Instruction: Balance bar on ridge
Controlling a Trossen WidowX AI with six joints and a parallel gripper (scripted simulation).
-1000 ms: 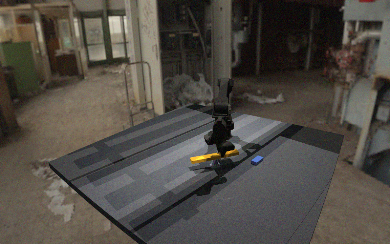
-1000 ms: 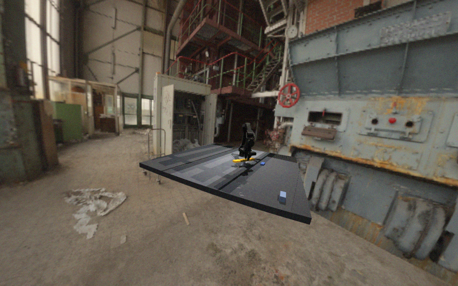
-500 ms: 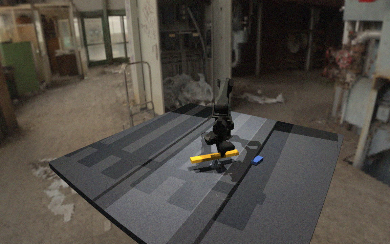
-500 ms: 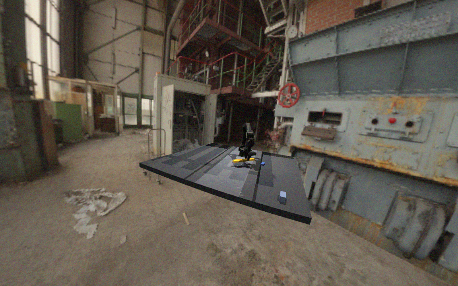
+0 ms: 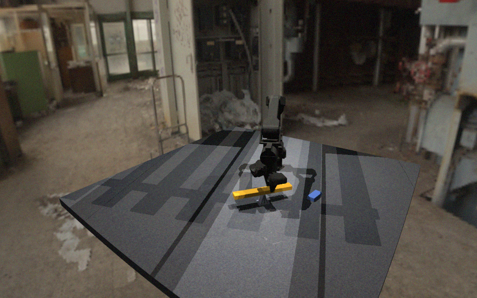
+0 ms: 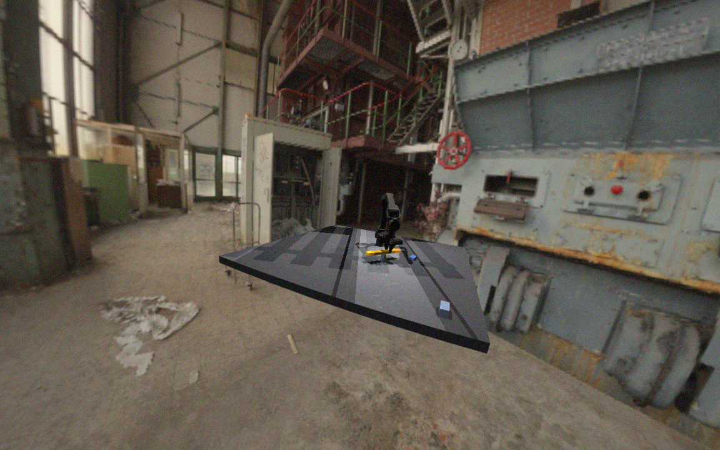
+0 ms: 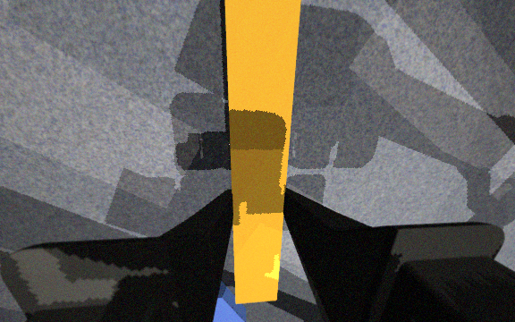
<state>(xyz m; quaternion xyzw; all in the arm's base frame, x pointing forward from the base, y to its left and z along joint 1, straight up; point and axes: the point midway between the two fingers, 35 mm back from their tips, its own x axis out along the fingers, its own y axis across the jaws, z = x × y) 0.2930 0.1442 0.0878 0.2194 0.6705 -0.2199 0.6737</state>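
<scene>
My gripper tip is now 20 mm short of the bar and 20 mm to the left of it. Also, from my gripper tip: light blue cube: 450 mm ahead, 360 mm to the left, 40 mm below; then flat blue block: 130 mm behind, 140 mm to the left, 50 mm below.
</scene>
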